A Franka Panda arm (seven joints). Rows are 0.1 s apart.
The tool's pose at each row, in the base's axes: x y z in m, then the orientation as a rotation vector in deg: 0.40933 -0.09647 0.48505 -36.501 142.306 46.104; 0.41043 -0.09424 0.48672 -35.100 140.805 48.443; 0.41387 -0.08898 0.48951 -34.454 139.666 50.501; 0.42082 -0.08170 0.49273 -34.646 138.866 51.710; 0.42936 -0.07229 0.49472 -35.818 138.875 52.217; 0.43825 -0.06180 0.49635 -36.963 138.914 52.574; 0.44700 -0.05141 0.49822 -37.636 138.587 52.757; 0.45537 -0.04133 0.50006 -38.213 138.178 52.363
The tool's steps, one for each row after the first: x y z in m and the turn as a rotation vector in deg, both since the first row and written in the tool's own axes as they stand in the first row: -0.00241 0.00171 0.00048 -1.427 -1.703 0.802; -0.00814 0.00481 0.00269 -2.816 -2.783 1.244; -0.01745 0.00763 0.00681 -3.763 -3.298 1.113; -0.02797 0.01060 0.01360 -4.368 -2.780 0.538; -0.03887 0.01400 0.02142 -4.858 -2.255 -0.042; -0.04977 0.01751 0.02897 -5.146 -2.251 -0.526; -0.06026 0.02100 0.03624 -5.006 -2.411 -1.130
